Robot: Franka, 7 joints.
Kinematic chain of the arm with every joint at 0, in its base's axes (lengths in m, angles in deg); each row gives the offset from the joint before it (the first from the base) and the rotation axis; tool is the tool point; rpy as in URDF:
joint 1: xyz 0 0 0.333 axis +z
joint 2: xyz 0 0 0 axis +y
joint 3: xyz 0 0 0.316 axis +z
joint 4: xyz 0.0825 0 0 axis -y
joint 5: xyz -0.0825 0 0.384 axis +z
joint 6: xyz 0 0 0 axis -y
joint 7: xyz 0.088 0 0 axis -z
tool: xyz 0 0 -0.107 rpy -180 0 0
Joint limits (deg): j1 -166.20..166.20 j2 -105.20..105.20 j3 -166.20..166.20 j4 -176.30..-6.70 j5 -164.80..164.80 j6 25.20..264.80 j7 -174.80..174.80
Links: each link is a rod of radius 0.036 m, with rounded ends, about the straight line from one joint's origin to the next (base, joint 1, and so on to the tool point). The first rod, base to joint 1, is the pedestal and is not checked.
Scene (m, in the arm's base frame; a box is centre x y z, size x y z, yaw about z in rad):
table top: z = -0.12
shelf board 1: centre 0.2 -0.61 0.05 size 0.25 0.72 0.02 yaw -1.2
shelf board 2: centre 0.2 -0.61 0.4 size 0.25 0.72 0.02 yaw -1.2
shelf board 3: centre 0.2 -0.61 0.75 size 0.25 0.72 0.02 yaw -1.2
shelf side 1: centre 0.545 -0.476 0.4 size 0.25 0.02 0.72 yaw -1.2
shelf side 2: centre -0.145 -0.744 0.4 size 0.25 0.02 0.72 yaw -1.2
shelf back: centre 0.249 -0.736 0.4 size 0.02 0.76 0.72 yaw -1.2
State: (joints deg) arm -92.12 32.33 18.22 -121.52 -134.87 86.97 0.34
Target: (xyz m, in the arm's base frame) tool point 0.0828 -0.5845 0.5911
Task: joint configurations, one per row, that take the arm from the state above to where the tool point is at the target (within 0.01 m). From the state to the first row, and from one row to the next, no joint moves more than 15 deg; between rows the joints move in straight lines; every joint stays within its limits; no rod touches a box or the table.
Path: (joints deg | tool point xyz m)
1: -92.45 25.78 17.98 -132.94 -131.91 84.38 0.34 | 0.0591 -0.5312 0.2096
2: -92.78 19.23 17.73 -144.35 -128.95 81.79 0.34 | 0.0344 -0.4688 0.2095
3: -93.11 12.69 17.49 -155.77 -125.99 79.21 0.34 | 0.0069 -0.4023 0.2103
4: -92.99 -0.72 17.30 -152.73 -125.19 74.39 0.34 | 0.0040 -0.4348 0.3347
5: -92.87 -14.12 17.11 -149.68 -124.39 69.58 0.34 | 0.0030 -0.4280 0.4658
6: -92.75 -27.52 16.92 -146.64 -123.59 64.77 0.34 | 0.0037 -0.3811 0.5911
7: -92.46 -17.03 17.54 -135.28 -127.55 69.96 0.34 | 0.0326 -0.4513 0.6009
8: -92.18 -6.54 18.16 -123.92 -131.51 75.15 0.34 | 0.0594 -0.5195 0.6009
9: -91.90 3.95 18.78 -112.56 -135.47 80.35 0.34 | 0.0828 -0.5845 0.5912

